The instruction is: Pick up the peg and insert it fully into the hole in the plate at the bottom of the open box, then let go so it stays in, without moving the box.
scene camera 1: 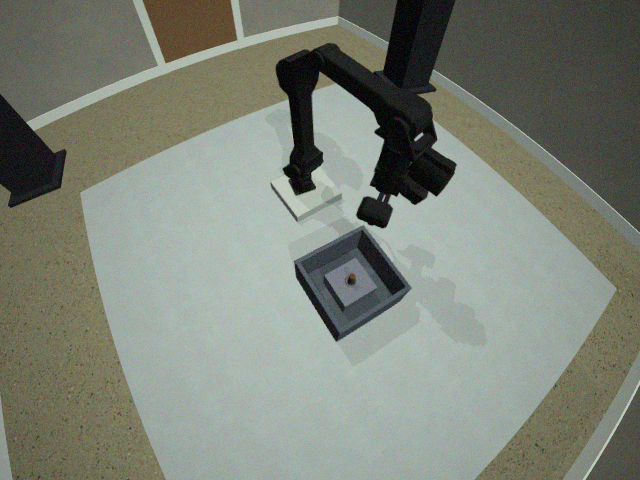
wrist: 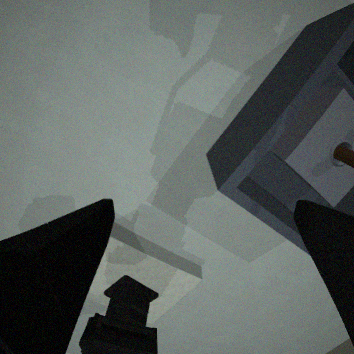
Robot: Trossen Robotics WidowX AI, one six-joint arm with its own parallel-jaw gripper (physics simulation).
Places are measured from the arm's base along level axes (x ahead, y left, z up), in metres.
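Pixels of known places: gripper, fingertip midpoint: (wrist: 206,209); arm's base, origin of the base link: (scene camera 1: 302,184) (wrist: 130,293).
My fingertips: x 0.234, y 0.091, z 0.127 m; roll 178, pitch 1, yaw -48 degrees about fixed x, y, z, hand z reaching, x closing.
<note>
Ahead of a thing's pixels: the offset from my fingertips to its top centre. Level surfaces: height alone.
The brown peg {0.102 m ahead, 0.105 m right, 0.068 m down} (scene camera 1: 351,279) (wrist: 345,154) stands in the hole of the light grey plate {0.103 m ahead, 0.105 m right, 0.095 m down} (scene camera 1: 341,295) (wrist: 312,155), with its upper part showing above the plate. It looks roughly upright in the scene view; in the wrist view its right part is cut off by the edge. How deep it sits cannot be told. The plate lies at the bottom of the open dark grey box {0.103 m ahead, 0.105 m right, 0.058 m down} (scene camera 1: 374,308) (wrist: 260,122). My gripper (scene camera 1: 394,202) (wrist: 206,209) is open and empty, raised above and beyond the box's back corner in the scene view, apart from the peg.
The arm's white base plate (scene camera 1: 300,210) (wrist: 175,290) lies behind the box. The pale mat {0.156 m down} (scene camera 1: 206,335) lies under the box and the base plate. Dark pillars (scene camera 1: 416,46) (scene camera 1: 23,155) stand at the back right and at the left.
</note>
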